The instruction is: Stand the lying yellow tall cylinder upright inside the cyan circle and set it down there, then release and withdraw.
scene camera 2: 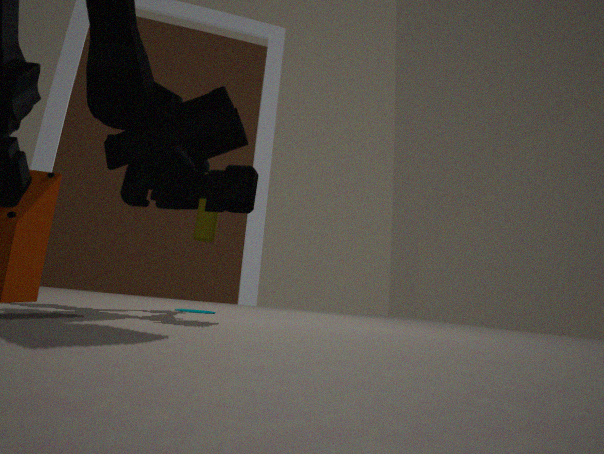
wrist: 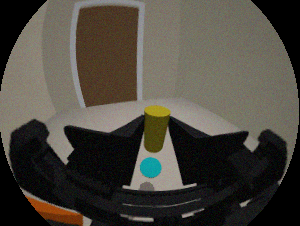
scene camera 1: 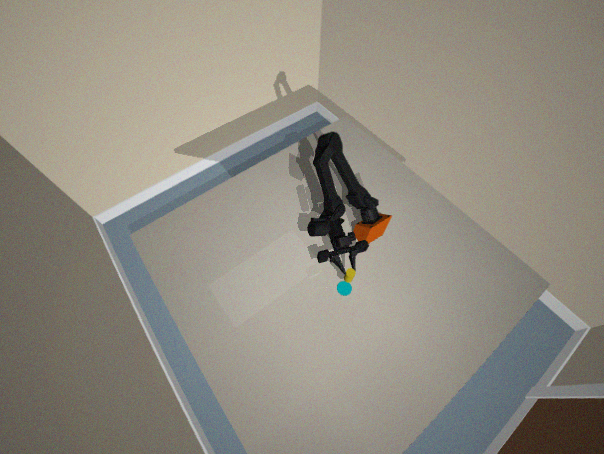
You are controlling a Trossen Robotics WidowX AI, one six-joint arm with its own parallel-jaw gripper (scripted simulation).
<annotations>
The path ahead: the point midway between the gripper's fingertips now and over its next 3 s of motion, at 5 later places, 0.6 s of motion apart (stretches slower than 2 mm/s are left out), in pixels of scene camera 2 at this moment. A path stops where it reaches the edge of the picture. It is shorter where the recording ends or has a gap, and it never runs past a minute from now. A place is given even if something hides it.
My gripper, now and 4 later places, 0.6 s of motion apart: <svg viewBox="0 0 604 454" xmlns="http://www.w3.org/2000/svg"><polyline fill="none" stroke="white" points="208,206 207,229 202,260 201,275 208,250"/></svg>
</annotations>
